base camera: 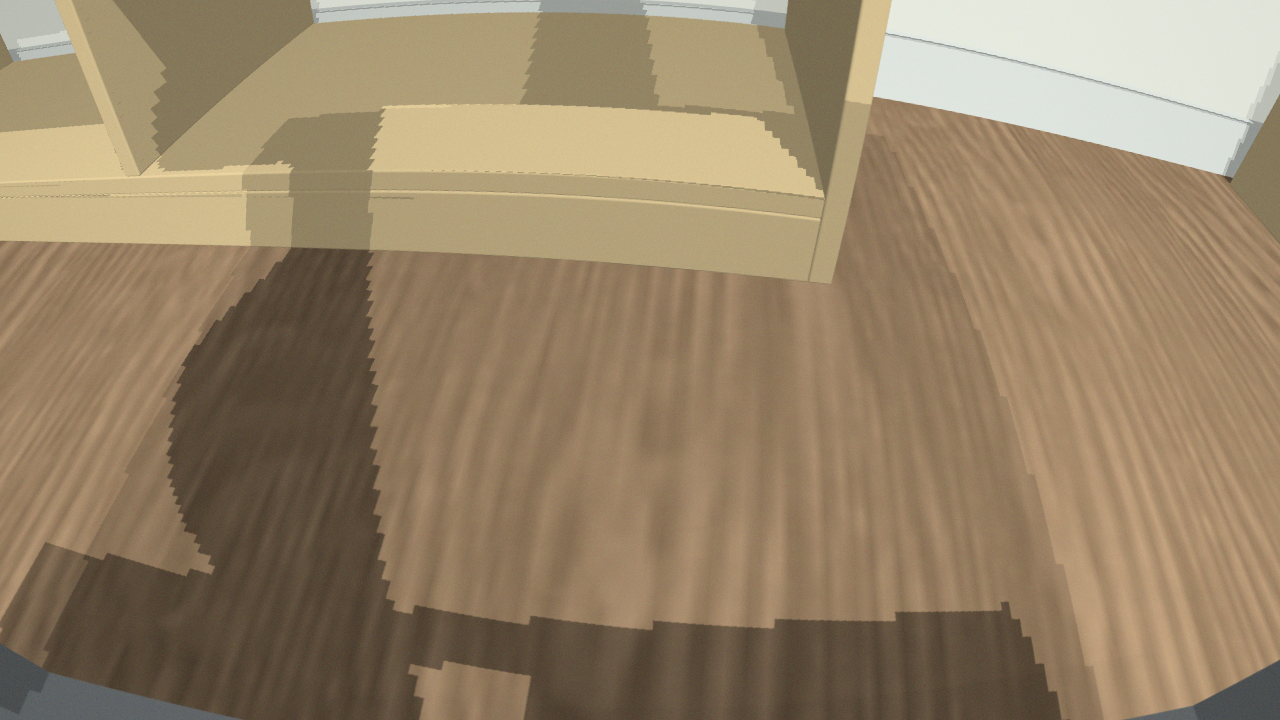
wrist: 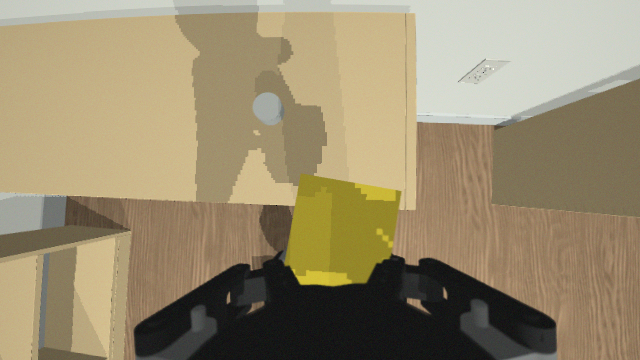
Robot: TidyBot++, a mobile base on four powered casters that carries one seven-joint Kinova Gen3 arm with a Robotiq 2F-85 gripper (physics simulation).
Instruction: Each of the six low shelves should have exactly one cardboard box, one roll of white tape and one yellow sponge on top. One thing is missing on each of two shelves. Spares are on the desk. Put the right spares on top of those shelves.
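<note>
My gripper is shut on a yellow sponge in the wrist view. The sponge sticks out beyond the fingertips and hangs over the front edge of a low shelf, near its right end. A roll of white tape stands on top of this shelf, up and left of the sponge. The part of the shelf top in the wrist view shows no cardboard box. The base camera view shows the lower front of a shelf; its top, the gripper and the sponge do not show there.
A second shelf unit stands at the lower left of the wrist view. A brown-shaded panel of another piece of furniture stands at the right, across a floor gap. A white wall with an outlet plate rises behind.
</note>
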